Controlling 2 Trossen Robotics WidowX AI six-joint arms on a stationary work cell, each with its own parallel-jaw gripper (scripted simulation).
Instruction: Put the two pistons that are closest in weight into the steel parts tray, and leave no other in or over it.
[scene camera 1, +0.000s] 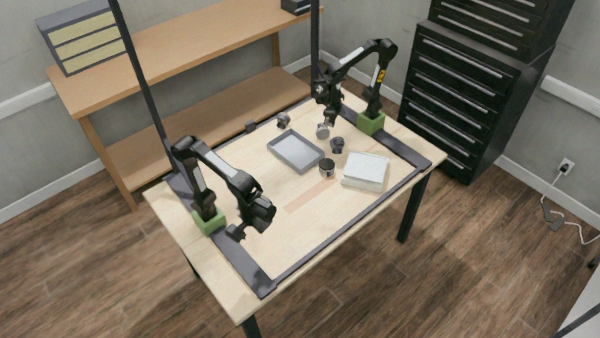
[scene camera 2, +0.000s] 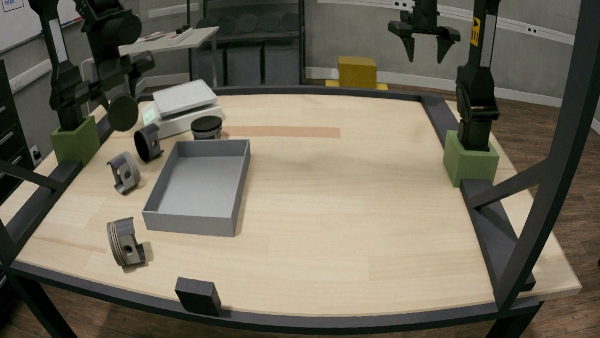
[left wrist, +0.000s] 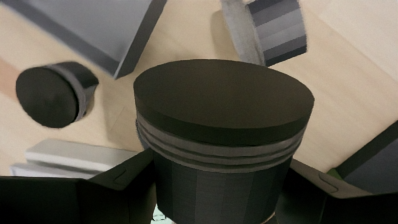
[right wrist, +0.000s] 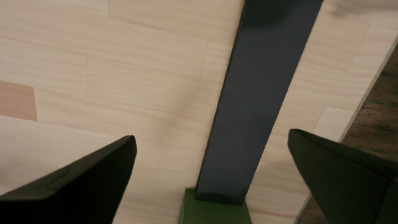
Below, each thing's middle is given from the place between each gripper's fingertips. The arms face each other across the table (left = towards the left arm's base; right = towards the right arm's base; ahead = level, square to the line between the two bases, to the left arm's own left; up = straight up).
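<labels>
The grey pan (scene camera 2: 170, 100) has my left gripper 25 cm short of it, 4 cm to the left of it and 12 cm above it. Counting from my left hand too, I find the white scale (scene camera 2: 179, 122) 3 cm to the right, 25 cm ahead and 14 cm below. The steel parts tray (scene camera 2: 199, 178) is 16 cm below that same left hand, 6 cm behind it and 19 cm to the right of it.
As for the steel parts tray and my right hand, the hand is 34 cm past the tray, 19 cm above it and 45 cm to the right of it. The grey pan is 60 cm to the left of my right hand, 3 cm behind it and 14 cm below it, while the white scale is 61 cm to the left of this hand, 3 cm behind it and 16 cm below it.
</labels>
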